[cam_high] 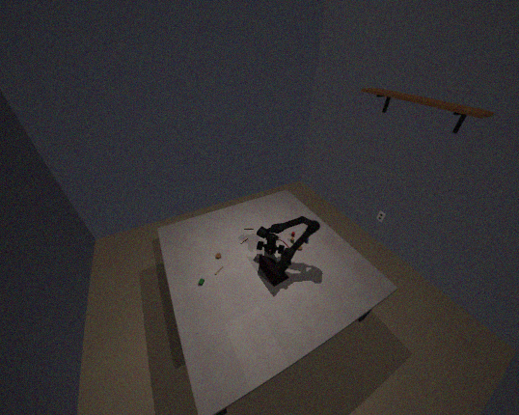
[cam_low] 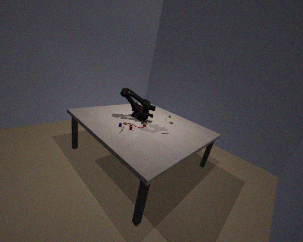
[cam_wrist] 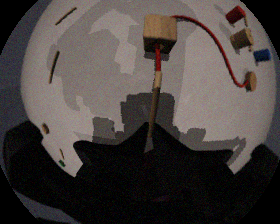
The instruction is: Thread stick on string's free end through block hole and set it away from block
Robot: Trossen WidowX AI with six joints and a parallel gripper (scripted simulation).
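Right now my gripper tip is 7 cm short of the wooden block, 8 cm to the left of it and 1 cm below it. The rest, counted from my gripper tip: red object: 4 cm ahead, 27 cm to the right, 1 cm above; button: 8 cm behind, 22 cm to the right; thin wooden stick: 3 cm ahead, 3 cm to the right, 1 cm above.
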